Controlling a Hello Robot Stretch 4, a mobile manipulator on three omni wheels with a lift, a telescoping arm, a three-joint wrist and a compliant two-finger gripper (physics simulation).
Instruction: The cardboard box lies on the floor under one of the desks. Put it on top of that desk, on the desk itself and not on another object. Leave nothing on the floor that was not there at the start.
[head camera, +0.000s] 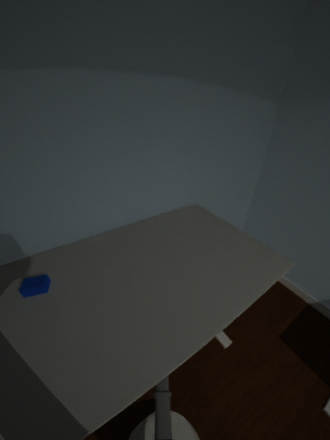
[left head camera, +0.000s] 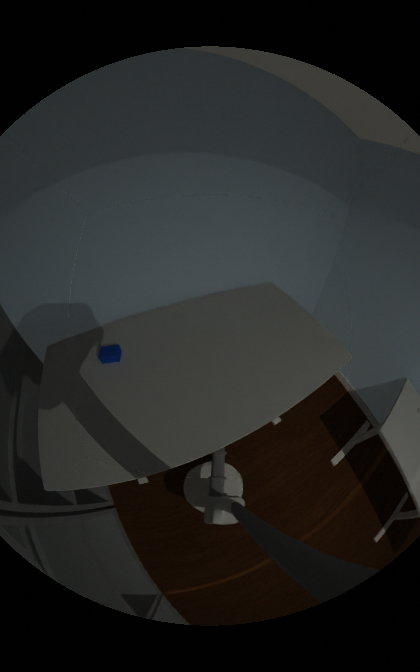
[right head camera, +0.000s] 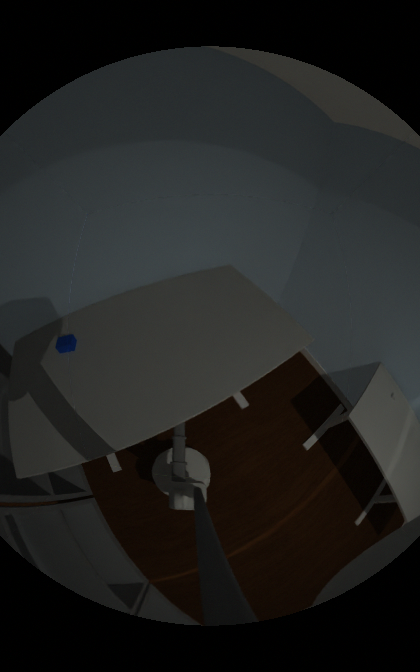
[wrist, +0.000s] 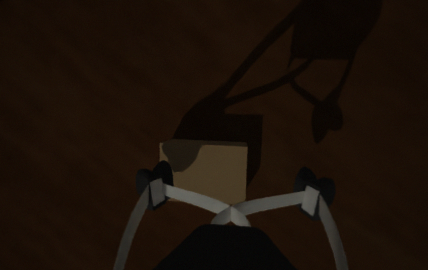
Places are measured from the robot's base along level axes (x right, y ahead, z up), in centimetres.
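Where they show: gripper, fingertip midpoint: (wrist: 232, 179).
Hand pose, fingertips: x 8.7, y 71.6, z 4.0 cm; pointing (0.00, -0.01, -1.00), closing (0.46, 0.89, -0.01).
Observation:
After its pixels a point has its place.
The tan cardboard box (wrist: 217, 170) @(z 2.2, x 7.6, y 70.4 cm) lies on the dark brown floor in the wrist view, its sides nearly square to that view. My gripper (wrist: 232, 179) @(z 4.0, x 8.7, y 71.6 cm) is open above it, with nothing between the fingertips. The left fingertip overlaps the box's left edge in the view; the right fingertip is well to the right of the box. The grey desk (head camera: 150, 285) @(z 92.2, x -4.0, y 51.0 cm) (left head camera: 215, 360) (right head camera: 160, 355) stands against the wall in the head views. The box and the gripper do not show in the head views, where the desk top hides part of the floor.
A blue block (head camera: 35, 285) @(z 96.7, x -50.0, y 48.4 cm) (left head camera: 110, 353) (right head camera: 66, 343) lies on the desk's left part. A second pale desk (left head camera: 402, 430) (right head camera: 382, 425) stands at the right by the wall. My arm's shaft and round parts (left head camera: 212, 487) (right head camera: 181, 470) show at the desk's front edge. Grey furniture stands at the lower left.

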